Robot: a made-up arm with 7 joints. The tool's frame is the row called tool. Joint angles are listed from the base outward. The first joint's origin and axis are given. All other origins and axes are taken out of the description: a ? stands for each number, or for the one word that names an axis. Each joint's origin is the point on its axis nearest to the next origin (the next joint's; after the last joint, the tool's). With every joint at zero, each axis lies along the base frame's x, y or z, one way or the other. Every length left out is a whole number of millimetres.
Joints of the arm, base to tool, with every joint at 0 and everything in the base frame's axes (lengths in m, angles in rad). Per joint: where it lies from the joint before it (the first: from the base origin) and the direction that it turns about. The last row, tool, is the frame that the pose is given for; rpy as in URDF.
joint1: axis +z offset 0 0 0.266
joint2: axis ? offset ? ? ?
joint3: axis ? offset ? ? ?
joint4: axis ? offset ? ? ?
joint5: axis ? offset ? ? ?
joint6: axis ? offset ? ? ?
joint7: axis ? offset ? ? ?
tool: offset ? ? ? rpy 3.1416 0 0
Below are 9 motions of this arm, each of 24 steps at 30 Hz.
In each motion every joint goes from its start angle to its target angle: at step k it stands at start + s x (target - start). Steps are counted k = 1, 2, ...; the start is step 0. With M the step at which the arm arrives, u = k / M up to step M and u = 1 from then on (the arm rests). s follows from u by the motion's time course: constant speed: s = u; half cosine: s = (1 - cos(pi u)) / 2; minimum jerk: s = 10 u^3 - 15 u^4 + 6 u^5.
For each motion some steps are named. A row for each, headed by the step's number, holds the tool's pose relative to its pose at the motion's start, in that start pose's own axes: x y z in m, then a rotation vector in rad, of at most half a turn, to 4 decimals.
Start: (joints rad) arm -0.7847 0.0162 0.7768 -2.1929 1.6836 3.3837 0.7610
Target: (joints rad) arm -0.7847 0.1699 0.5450 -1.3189 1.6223 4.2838 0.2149
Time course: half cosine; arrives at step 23
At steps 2, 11, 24:
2: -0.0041 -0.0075 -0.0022 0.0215 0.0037 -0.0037
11: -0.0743 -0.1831 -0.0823 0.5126 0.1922 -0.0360
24: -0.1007 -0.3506 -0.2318 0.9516 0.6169 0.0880

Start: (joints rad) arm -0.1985 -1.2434 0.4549 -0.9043 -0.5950 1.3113 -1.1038
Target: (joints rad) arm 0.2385 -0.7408 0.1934 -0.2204 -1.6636 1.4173 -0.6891
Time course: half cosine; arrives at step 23
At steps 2, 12, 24:
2: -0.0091 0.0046 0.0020 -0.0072 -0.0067 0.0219
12: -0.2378 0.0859 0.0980 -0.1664 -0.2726 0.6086
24: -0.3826 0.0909 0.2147 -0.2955 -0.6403 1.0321

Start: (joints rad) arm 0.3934 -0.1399 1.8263 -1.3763 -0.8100 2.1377 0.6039
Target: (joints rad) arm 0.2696 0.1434 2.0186 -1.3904 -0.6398 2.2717 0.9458
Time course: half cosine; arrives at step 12
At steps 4, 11, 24:
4: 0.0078 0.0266 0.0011 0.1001 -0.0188 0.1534
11: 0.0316 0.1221 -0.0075 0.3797 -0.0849 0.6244
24: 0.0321 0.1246 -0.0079 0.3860 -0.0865 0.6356

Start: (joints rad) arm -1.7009 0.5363 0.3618 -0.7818 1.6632 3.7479 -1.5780
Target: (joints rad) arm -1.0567 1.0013 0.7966 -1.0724 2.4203 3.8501 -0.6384
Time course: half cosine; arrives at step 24
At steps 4, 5, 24:
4: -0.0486 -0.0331 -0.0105 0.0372 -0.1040 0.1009
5: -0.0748 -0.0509 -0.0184 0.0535 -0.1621 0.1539
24: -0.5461 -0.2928 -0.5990 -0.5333 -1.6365 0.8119

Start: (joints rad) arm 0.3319 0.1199 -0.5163 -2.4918 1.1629 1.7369 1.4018
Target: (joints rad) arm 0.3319 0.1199 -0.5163 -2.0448 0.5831 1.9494 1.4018
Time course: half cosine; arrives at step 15
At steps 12, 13, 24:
12: -0.2555 0.0542 -0.1273 0.3635 0.4869 -0.4461
13: -0.2695 0.0611 -0.1341 0.3895 0.5136 -0.4709
24: -0.2810 0.0672 -0.1397 0.4115 0.5356 -0.4913

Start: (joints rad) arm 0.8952 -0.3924 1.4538 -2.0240 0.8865 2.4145 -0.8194
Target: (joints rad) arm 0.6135 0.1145 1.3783 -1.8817 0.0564 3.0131 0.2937
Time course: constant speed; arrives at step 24
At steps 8, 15, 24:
8: -0.0106 0.0865 -0.0526 -0.1886 0.1379 0.3211
15: -0.0355 0.1615 -0.1007 -0.3124 0.3207 0.5868
24: -0.0911 0.2523 -0.1617 -0.3945 0.6217 0.8932

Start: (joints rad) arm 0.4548 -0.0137 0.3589 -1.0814 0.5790 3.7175 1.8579
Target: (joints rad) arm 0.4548 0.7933 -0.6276 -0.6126 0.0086 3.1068 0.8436
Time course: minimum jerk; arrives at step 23
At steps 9, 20, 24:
9: 0.1909 -0.0703 0.0338 -0.1213 0.1456 -0.6952
20: 0.4667 -0.1341 -0.0088 -0.8988 0.2665 -2.3137
24: 0.4719 -0.1328 -0.0110 -0.9285 0.2611 -2.3553

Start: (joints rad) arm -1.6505 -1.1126 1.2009 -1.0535 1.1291 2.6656 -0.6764
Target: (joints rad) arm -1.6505 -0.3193 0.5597 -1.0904 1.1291 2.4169 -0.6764
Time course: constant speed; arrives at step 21
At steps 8, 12, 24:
8: -0.0361 0.3222 -0.1304 -0.2424 -0.0047 0.2429
12: -0.1010 0.4624 -0.2158 -0.3604 -0.0271 0.3734
24: -0.3343 0.6867 -0.4410 -0.6097 -0.1236 0.6863

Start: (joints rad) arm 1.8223 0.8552 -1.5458 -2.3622 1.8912 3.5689 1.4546
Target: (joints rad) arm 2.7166 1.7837 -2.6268 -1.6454 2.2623 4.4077 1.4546
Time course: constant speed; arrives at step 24
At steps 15, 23, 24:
15: -0.2817 -0.2549 -0.5775 0.6038 -0.8426 0.8743
23: -0.0467 -0.4089 -0.9699 0.5038 -1.1488 1.6303
24: 0.0046 -0.4273 -1.0057 0.4647 -1.1713 1.7316

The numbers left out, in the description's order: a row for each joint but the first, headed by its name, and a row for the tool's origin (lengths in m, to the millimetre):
joint2: axis +y, xyz 0 0 0
joint3: axis +z, xyz 0 0 0.223
joint4: axis -y, xyz 0.127 0 0
joint5: axis +z, xyz -0.128 0 0.596
joint6: axis -y, xyz 0 0 0
joint7: axis -z, xyz 0.075 0 0
tool: xyz 0 0 0

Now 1 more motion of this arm.
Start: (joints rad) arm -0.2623 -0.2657 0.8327 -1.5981 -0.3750 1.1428 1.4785
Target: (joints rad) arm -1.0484 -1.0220 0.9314 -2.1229 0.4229 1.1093 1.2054
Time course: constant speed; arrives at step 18
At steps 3, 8, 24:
3: 0.0398 0.0024 0.0343 -0.0668 -0.0669 0.0375
8: 0.1067 0.0078 0.1048 -0.1696 -0.1928 0.1233
24: 0.2534 0.0602 0.2865 -0.2961 -0.4800 0.3967

